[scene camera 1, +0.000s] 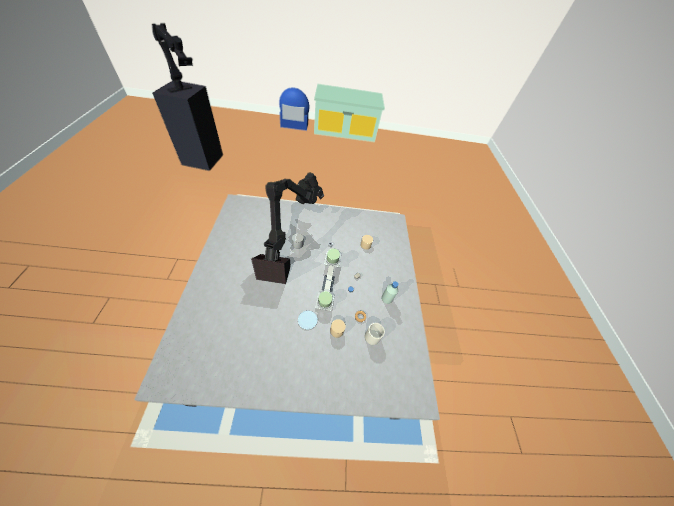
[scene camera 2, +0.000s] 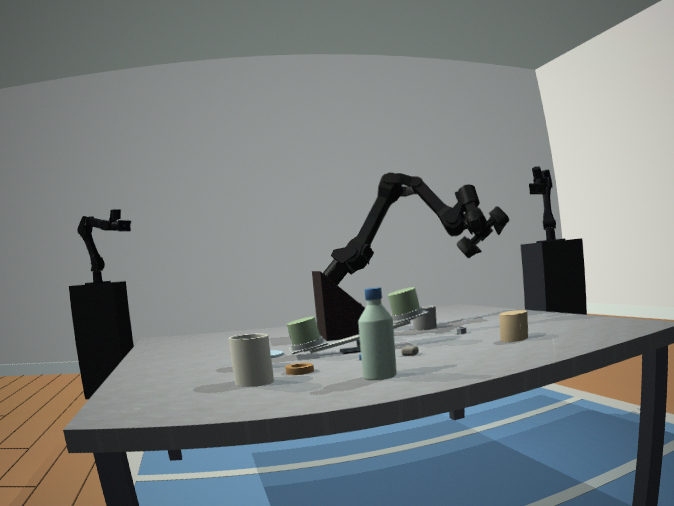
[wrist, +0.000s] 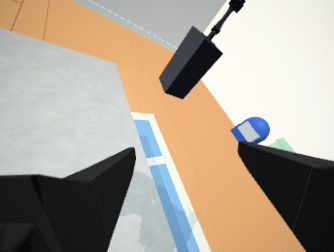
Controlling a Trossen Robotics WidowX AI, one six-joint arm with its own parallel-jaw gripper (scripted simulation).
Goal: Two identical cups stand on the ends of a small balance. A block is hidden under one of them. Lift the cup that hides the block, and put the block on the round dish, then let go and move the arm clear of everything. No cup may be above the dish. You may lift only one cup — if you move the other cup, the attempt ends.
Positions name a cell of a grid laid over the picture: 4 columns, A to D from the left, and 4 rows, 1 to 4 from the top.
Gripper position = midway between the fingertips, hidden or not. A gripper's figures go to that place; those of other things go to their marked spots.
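The gripper (scene camera 2: C2) is 1.83 m from the lens, while a bottle (scene camera 2: C3) stands 1.03 m from the lens.
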